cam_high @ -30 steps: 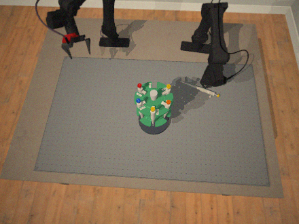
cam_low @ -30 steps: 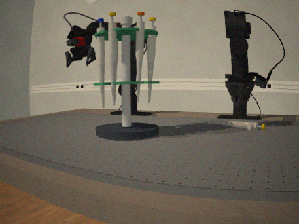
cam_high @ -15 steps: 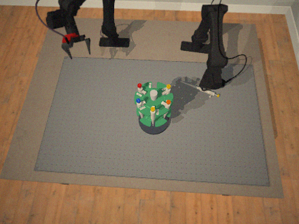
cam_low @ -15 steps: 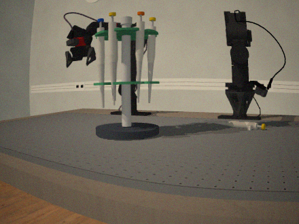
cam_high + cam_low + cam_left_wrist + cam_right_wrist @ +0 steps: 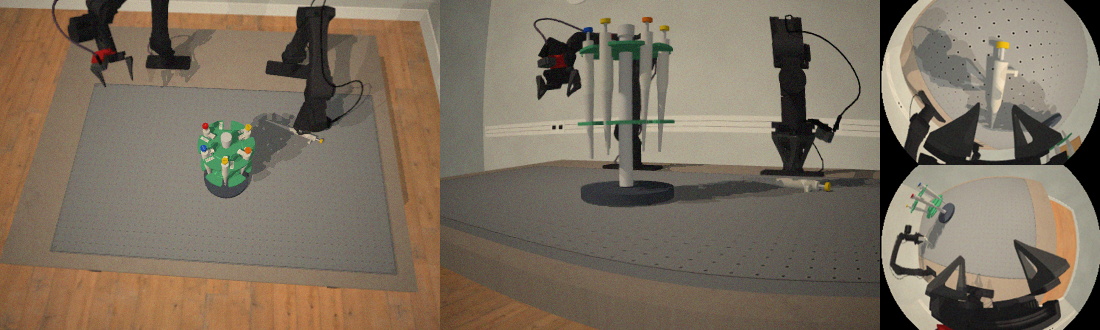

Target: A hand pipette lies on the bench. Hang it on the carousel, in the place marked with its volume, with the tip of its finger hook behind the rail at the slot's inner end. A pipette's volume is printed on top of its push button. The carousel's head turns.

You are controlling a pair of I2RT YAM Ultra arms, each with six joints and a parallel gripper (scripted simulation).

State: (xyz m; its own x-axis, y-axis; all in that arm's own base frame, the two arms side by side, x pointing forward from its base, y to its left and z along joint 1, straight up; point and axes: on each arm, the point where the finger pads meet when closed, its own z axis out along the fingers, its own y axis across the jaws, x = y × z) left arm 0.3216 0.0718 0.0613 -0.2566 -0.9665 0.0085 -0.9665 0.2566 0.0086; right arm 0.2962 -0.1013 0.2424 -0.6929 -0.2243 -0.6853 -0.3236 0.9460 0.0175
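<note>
Now: the pipette 10 mm ahead of my left hand, 20 mm to the right of it and 40 mm below it.
</note>
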